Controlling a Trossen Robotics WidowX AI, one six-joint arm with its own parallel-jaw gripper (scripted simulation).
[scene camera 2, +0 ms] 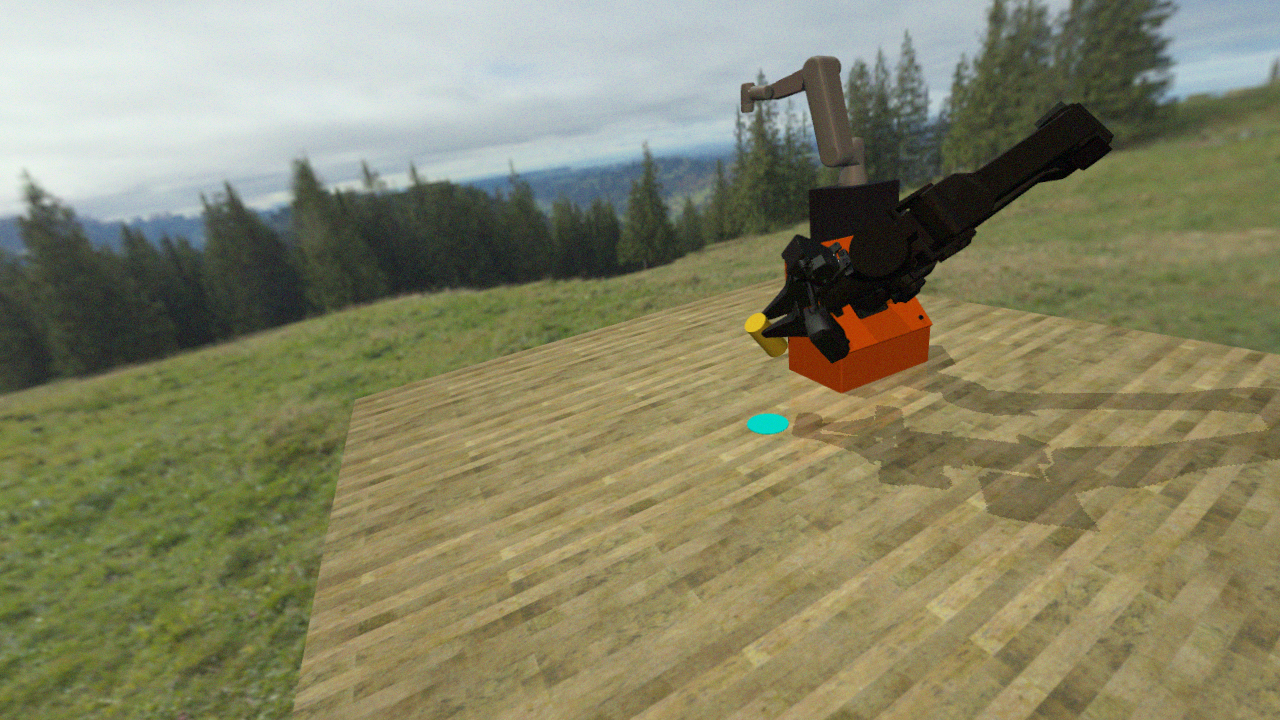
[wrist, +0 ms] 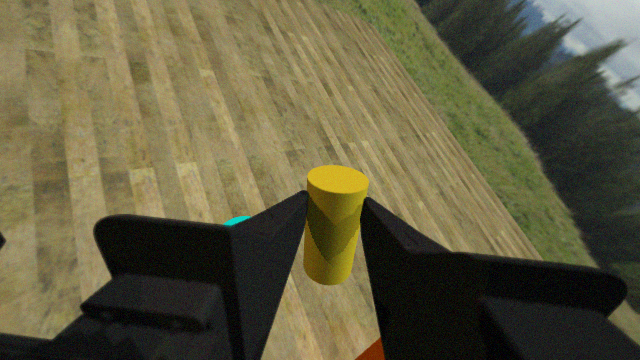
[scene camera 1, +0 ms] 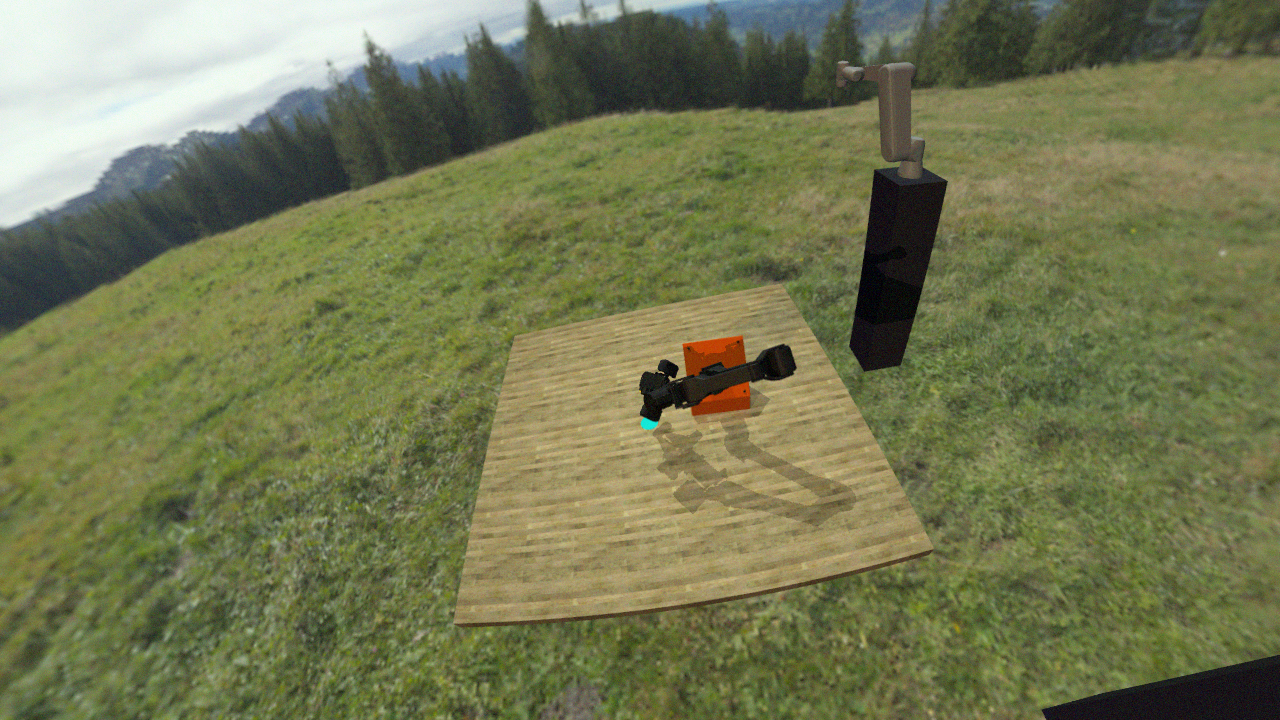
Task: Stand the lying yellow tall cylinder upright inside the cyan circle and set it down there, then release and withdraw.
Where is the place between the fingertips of my gripper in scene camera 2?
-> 761, 327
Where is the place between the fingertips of my gripper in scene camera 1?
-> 645, 389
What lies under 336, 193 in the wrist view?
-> A yellow tall cylinder.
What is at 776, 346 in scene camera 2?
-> A yellow tall cylinder.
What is my gripper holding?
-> A yellow tall cylinder.
